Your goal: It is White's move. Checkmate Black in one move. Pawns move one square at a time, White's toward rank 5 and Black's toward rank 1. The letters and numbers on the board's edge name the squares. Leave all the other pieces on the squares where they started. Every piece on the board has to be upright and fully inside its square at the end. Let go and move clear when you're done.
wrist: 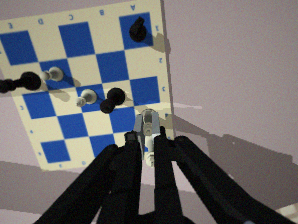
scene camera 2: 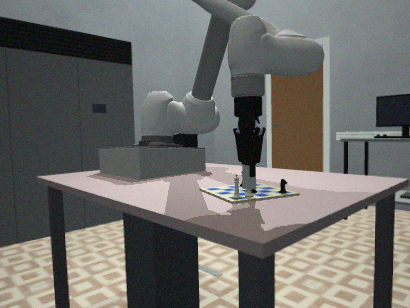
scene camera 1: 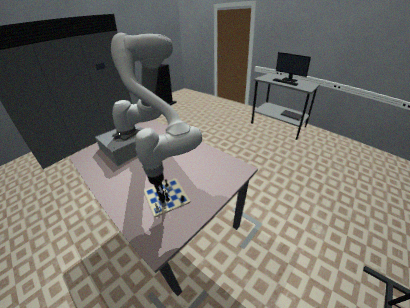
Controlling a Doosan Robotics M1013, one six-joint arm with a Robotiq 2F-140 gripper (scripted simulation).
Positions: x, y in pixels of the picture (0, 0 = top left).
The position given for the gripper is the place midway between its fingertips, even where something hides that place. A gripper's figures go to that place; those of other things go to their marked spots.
Labels:
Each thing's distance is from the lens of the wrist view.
gripper [wrist: 148, 122]: 0.22 m
blue-and-cream chessboard [wrist: 96, 52]: 0.24 m

